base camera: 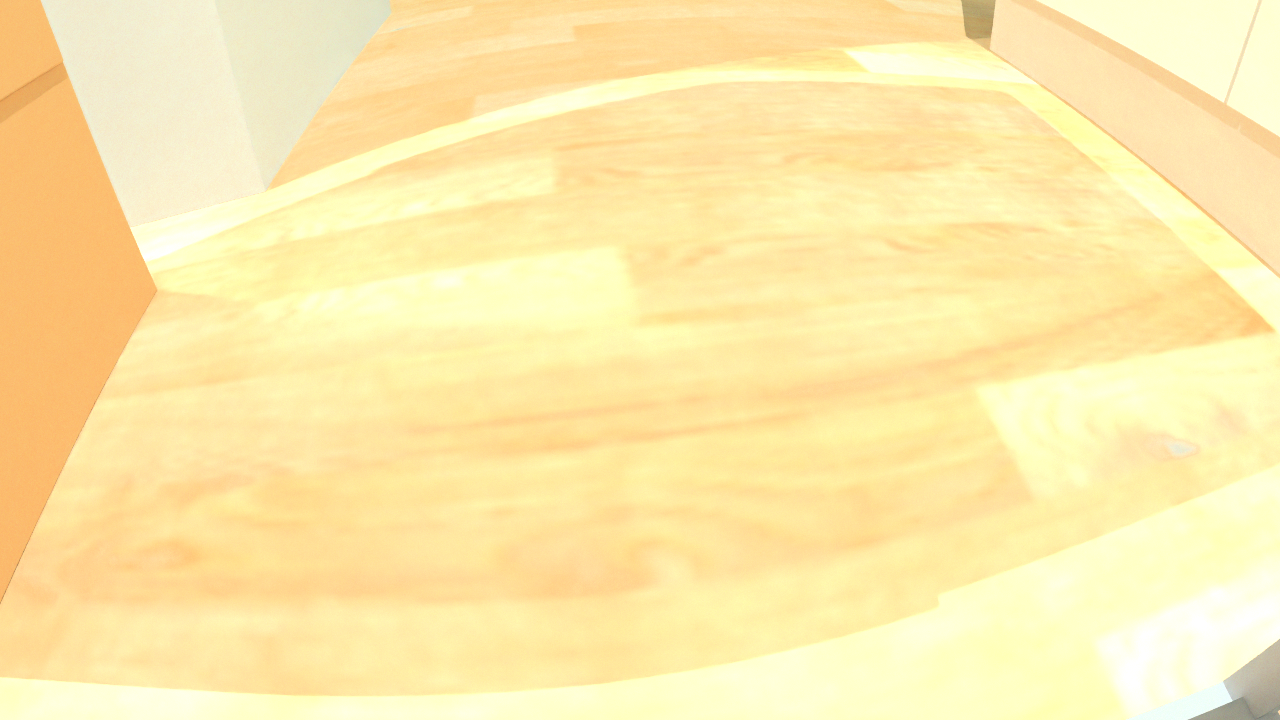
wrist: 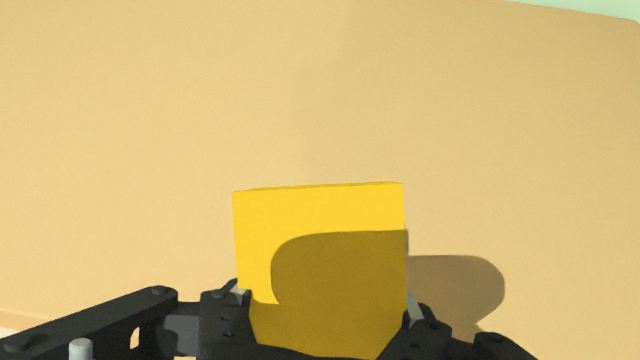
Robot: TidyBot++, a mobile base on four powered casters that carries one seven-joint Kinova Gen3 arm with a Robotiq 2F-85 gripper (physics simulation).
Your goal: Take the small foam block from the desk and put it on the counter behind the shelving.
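Places are measured from the arm's base along level axes (x ahead, y down, z left), in metres.
Pixels of known places: gripper, fingertip midpoint: (wrist: 328, 301).
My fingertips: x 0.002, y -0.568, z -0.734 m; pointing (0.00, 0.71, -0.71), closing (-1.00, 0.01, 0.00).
Behind a point stands the place of what it marks.
In the wrist view my gripper (wrist: 328, 301) {x 0.002, y -0.568, z -0.734 m} is shut on a yellow foam block (wrist: 320, 215) {x 0.007, y -0.619, z -0.741 m}, with one finger at its left side and one at its right. The block stands out beyond the fingertips, partly in shadow. Behind and below it is the tan counter top (wrist: 150, 125) {x 0.186, y -0.514, z -0.903 m}, which fills most of the wrist view. A shadow falls on the counter to the right of the block. The gap between block and counter is hard to judge. The desk and the shelving cannot be made out.
In the base view, an orange cabinet side (base camera: 62, 340) {x 0.506, y 0.326, z 0.483 m} stands at the left, with a pale wall (base camera: 161, 107) {x 0.855, y 0.247, z 0.526 m} behind it. A cream cabinet (base camera: 1190, 44) {x 0.755, y 0.199, z -0.707 m} with a pinkish base runs along the right. The wooden floor (base camera: 537, 376) {x 0.488, y 0.396, z 0.052 m} lies between. The counter's front edge (wrist: 22, 320) {x 0.196, y -0.502, z -0.714 m} shows at lower left.
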